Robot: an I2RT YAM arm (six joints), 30 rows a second.
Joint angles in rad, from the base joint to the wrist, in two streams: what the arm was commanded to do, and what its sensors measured. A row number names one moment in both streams.
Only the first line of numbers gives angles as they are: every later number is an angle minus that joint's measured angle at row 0.
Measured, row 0:
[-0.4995, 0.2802, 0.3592, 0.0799, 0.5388, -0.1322]
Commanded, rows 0 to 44:
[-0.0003, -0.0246, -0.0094, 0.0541, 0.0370, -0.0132]
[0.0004, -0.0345, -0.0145, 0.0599, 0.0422, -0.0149]
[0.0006, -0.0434, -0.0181, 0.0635, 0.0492, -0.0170]
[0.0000, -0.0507, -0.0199, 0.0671, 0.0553, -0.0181]
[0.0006, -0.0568, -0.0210, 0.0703, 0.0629, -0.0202]
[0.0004, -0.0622, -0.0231, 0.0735, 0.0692, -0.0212]
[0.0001, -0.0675, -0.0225, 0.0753, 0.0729, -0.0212]
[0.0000, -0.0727, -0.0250, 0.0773, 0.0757, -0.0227]
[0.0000, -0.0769, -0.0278, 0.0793, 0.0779, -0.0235]
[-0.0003, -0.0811, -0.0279, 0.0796, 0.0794, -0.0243]
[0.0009, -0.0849, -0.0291, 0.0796, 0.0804, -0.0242]
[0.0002, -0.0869, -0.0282, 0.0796, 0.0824, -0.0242]
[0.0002, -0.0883, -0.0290, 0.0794, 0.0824, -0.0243]
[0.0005, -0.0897, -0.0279, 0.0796, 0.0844, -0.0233]
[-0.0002, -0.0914, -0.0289, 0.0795, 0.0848, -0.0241]
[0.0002, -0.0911, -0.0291, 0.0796, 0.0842, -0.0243]
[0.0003, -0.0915, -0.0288, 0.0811, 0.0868, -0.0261]
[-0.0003, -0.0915, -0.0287, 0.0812, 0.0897, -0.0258]
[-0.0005, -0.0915, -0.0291, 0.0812, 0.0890, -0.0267]
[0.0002, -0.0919, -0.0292, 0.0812, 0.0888, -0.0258]
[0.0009, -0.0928, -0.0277, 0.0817, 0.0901, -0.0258]
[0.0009, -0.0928, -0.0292, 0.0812, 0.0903, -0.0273]
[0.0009, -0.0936, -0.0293, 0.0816, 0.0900, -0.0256]
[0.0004, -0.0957, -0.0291, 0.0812, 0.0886, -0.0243]
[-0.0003, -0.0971, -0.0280, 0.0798, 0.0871, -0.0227]
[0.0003, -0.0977, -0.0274, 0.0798, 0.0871, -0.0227]
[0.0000, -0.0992, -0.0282, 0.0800, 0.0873, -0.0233]
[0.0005, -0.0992, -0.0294, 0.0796, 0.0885, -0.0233]
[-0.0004, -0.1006, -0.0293, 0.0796, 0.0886, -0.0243]
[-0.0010, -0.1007, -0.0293, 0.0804, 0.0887, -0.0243]
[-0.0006, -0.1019, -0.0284, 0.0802, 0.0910, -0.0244]
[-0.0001, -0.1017, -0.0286, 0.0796, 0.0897, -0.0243]
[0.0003, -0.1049, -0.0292, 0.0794, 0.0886, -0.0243]
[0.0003, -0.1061, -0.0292, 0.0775, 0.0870, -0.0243]
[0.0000, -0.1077, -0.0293, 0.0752, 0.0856, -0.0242]
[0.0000, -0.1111, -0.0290, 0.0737, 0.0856, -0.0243]
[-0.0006, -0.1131, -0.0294, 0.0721, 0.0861, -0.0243]
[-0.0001, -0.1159, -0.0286, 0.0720, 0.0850, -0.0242]
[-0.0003, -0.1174, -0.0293, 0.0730, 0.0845, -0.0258]
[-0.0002, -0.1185, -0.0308, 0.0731, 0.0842, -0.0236]
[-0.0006, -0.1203, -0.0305, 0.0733, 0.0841, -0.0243]
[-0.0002, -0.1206, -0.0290, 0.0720, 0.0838, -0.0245]
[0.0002, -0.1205, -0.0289, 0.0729, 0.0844, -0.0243]
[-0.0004, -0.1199, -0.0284, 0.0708, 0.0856, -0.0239]
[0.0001, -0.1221, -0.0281, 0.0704, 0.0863, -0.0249]
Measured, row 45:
[0.0000, -0.1183, -0.0313, 0.0286, 0.0737, -0.0225]
